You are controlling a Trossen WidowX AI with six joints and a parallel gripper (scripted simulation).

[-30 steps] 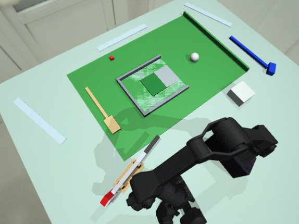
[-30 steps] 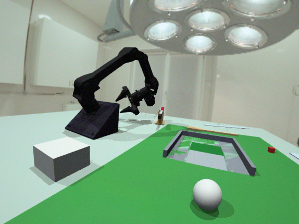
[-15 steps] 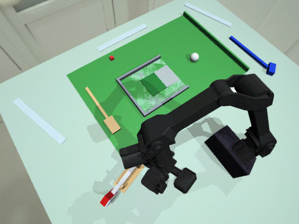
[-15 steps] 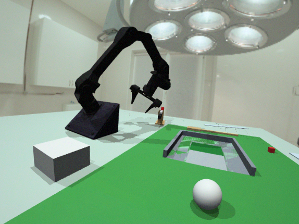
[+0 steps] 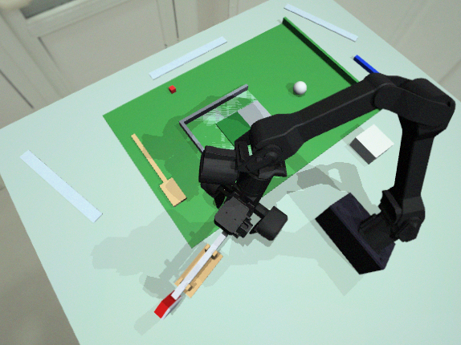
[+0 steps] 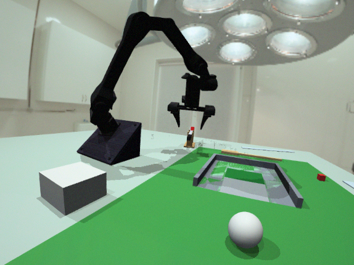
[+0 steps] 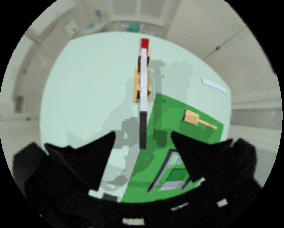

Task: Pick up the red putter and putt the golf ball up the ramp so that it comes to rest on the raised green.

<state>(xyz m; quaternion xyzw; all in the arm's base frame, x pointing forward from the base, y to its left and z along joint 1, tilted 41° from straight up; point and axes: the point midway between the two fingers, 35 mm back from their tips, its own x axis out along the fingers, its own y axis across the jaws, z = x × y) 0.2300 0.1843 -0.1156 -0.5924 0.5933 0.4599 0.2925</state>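
The white block is 6 cm behind my gripper tip, 47 cm to the right of it and 8 cm below it. Also, from my gripper tip: tan stand: 3 cm behind, 12 cm to the left, 6 cm below; then green mat: 25 cm ahead, 27 cm to the right, 10 cm below; then red putter: 3 cm behind, 11 cm to the left, 4 cm below.
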